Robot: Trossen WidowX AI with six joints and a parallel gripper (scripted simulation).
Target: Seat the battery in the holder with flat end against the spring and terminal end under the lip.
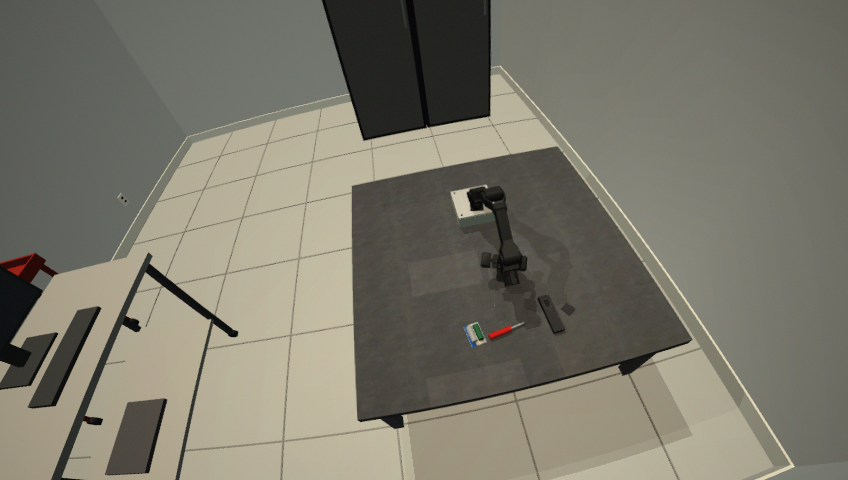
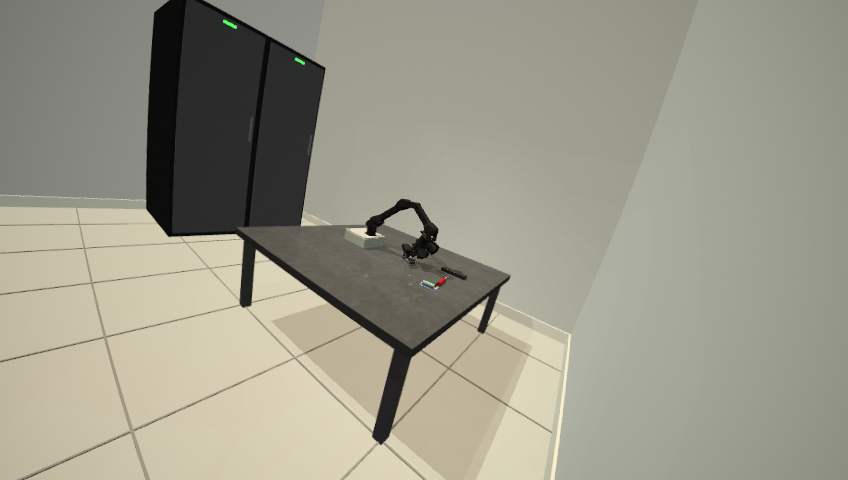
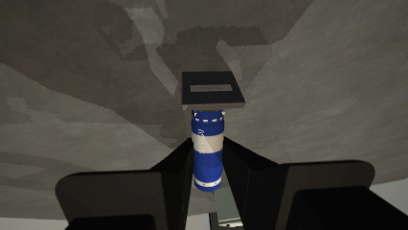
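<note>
The battery is 10 mm above my gripper tip. From my gripper tip the other things lie so: red-handled screwdriver: 310 mm ahead, 10 mm below; dark square: 250 mm to the left, 230 mm ahead, 20 mm below; black bar: 250 mm ahead, 170 mm to the left, 10 mm below.
</note>
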